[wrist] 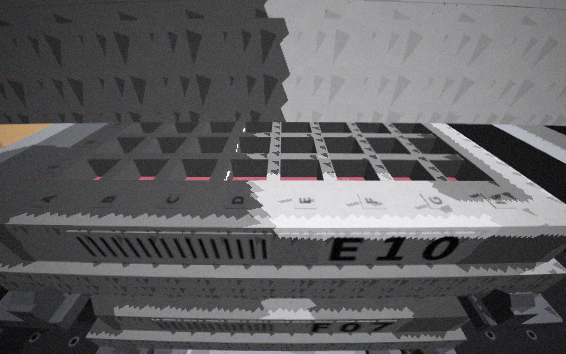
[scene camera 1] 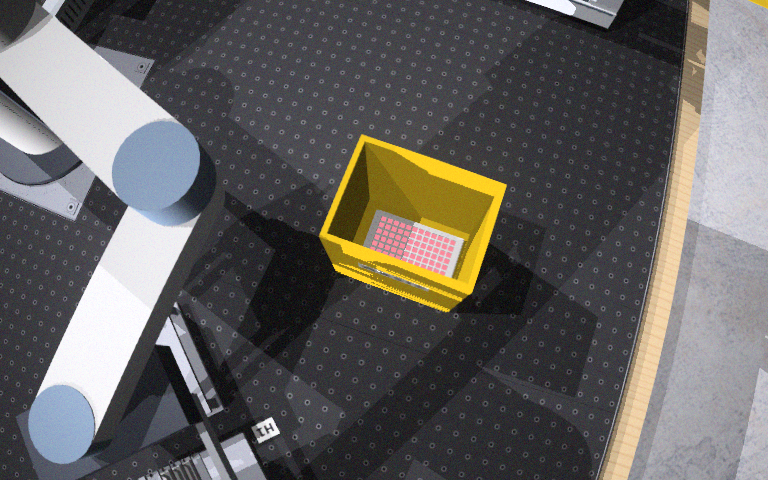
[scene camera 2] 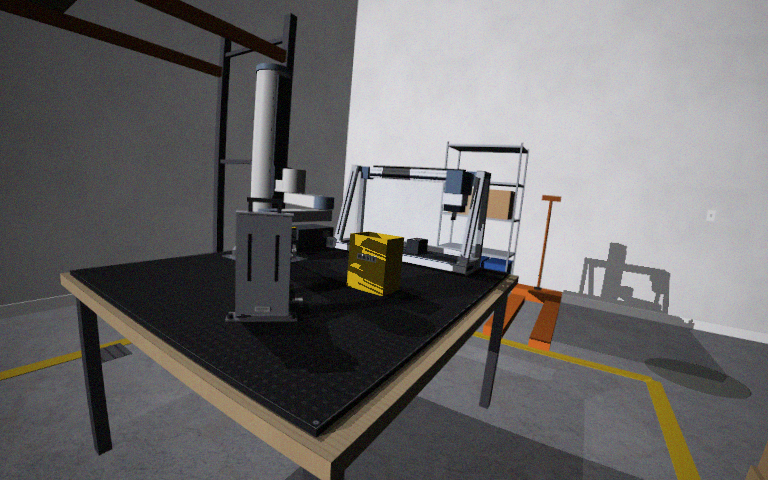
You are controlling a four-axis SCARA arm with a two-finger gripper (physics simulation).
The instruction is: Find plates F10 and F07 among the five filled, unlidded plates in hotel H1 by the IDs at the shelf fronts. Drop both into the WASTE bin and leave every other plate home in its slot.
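Frame: origin at the arm's base, x down, y ahead, z right, level; metres.
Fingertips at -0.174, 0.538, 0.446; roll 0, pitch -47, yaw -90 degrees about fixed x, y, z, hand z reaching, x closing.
Note:
Offsets run from my fingertips to a thing's middle, as dx, dy, dz. "*": to the spot under its first point.
Plate E10 {-0.013, -0.017, -0.018} point(wrist: 300, 220) fills the middle of the wrist view, its front label close to the camera and red in its wells. Plate F07 {+0.015, -0.017, -0.018} point(wrist: 290, 327) sits on the shelf below it, its ID readable at the lower edge. Plate F10's ID is not readable in any view. Hotel H1 {+0.001, +0.012, +0.010} point(scene camera 2: 263, 266) stands as a grey tower; its label {* +0.161, +0.009, -0.127} point(scene camera 1: 265, 430) lies at the bottom in scene camera 1. A plate with pink wells {+0.148, +0.114, -0.418} point(scene camera 1: 413, 246) lies in the yellow WASTE bin {+0.061, +0.108, -0.420} point(scene camera 1: 328, 254) point(scene camera 2: 390, 266), its ID hidden. My gripper is open and empty at H1, its fingertips hidden by the hotel, plates and arm.
A grey surface {* -0.038, -0.059, -0.066} point(wrist: 150, 65) overhangs E10. The arm point(scene camera 1: 96, 305) point(scene camera 2: 308, 199) reaches across beside the bin to H1. The regrip stand's edge {* +0.156, -0.128, -0.190} point(scene camera 1: 189, 350) shows beneath it. A gantry machine point(scene camera 2: 416, 172) stands beyond the bin. The table's wooden edge point(scene camera 1: 662, 271) runs along the right.

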